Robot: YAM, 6 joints.
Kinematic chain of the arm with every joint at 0, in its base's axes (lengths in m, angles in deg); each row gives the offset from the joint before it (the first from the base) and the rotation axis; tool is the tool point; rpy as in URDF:
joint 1: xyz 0 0 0.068 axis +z
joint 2: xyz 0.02 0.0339 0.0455 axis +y
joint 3: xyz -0.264 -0.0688 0 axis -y
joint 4: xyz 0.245 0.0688 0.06 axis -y
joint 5: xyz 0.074 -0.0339 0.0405 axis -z
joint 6: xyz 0.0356 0 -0.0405 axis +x
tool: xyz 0 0 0 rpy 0 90 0
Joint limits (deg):
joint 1: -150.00..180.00
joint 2: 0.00..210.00
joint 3: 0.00..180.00
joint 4: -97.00..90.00
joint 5: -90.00..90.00
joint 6: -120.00..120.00
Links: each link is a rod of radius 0.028 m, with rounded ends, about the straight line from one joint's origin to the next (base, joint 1, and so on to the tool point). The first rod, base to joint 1, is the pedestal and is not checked.
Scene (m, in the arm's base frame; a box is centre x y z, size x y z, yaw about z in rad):
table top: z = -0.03
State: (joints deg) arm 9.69 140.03 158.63 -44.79 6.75 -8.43
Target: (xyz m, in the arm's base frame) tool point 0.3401 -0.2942 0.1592
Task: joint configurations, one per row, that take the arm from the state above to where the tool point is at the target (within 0.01 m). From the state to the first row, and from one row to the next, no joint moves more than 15 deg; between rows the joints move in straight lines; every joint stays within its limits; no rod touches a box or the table.
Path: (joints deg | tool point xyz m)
1: -2.75 138.98 147.80 -52.31 7.61 -8.43 | 0.5305 -0.0302 0.3084
2: -15.18 137.93 136.97 -59.82 8.48 -8.43 | 0.4959 -0.1400 0.2510
3: -27.62 136.88 126.14 -67.34 9.34 -8.43 | 0.4289 -0.2310 0.2005
4: -40.06 135.83 115.31 -74.85 10.20 -8.43 | 0.3401 -0.2942 0.1592

